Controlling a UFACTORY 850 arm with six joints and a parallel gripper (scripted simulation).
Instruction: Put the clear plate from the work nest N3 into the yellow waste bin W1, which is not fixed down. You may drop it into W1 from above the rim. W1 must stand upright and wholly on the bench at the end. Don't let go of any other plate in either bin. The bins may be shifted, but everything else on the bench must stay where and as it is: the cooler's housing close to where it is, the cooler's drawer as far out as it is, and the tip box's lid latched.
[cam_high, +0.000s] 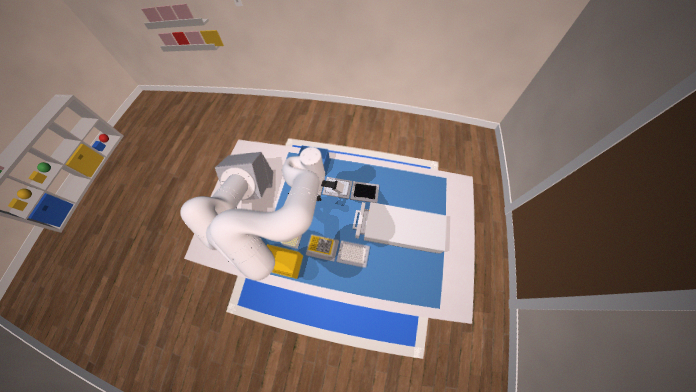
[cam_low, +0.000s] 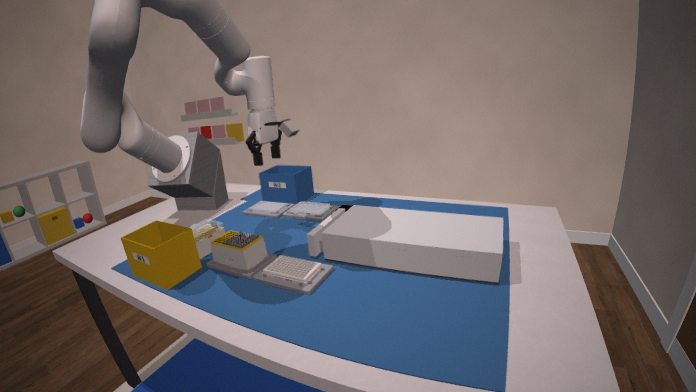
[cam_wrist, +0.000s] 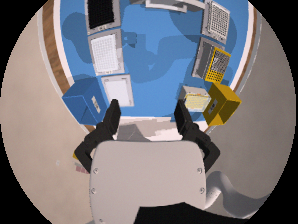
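Right now the white plate is 22 cm below my hand, 14 cm to the left of it and 6 cm ahead of it. The rest, counted from my hand: black plate 23 cm ahead, 21 cm below, 13 cm to the left; yellow-topped tip box 24 cm to the right, 18 cm below, 1 cm ahead; blue bin 29 cm to the left, 20 cm below, 11 cm behind.
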